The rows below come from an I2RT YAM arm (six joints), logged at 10 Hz.
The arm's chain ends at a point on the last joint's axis. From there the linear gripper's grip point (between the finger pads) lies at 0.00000 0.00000 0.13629 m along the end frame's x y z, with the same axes.
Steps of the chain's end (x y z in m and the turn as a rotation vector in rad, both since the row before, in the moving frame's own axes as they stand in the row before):
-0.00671 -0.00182 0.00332 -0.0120 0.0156 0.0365
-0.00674 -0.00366 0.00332 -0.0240 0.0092 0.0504
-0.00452 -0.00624 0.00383 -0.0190 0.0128 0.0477
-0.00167 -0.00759 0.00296 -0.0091 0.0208 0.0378
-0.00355 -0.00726 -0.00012 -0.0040 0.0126 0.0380
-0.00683 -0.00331 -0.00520 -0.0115 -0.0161 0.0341
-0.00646 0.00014 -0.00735 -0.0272 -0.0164 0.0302
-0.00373 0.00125 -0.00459 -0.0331 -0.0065 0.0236
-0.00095 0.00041 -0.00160 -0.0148 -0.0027 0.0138
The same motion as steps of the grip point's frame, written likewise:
-0.00461 -0.00015 0.00329 -0.0120 0.0156 0.0365
-0.00557 -0.00036 0.00327 -0.0240 0.0092 0.0504
-0.00284 -0.00361 0.00379 -0.0190 0.0128 0.0477
0.00114 -0.00630 0.00292 -0.0091 0.0208 0.0378
-0.00184 -0.00668 -0.00013 -0.0040 0.0126 0.0380
-0.00905 -0.00178 -0.00523 -0.0115 -0.0161 0.0341
-0.00875 0.00381 -0.00742 -0.0272 -0.0164 0.0302
-0.00467 0.00575 -0.00467 -0.0331 -0.0065 0.0236
-0.00133 0.00242 -0.00162 -0.0148 -0.0027 0.0138

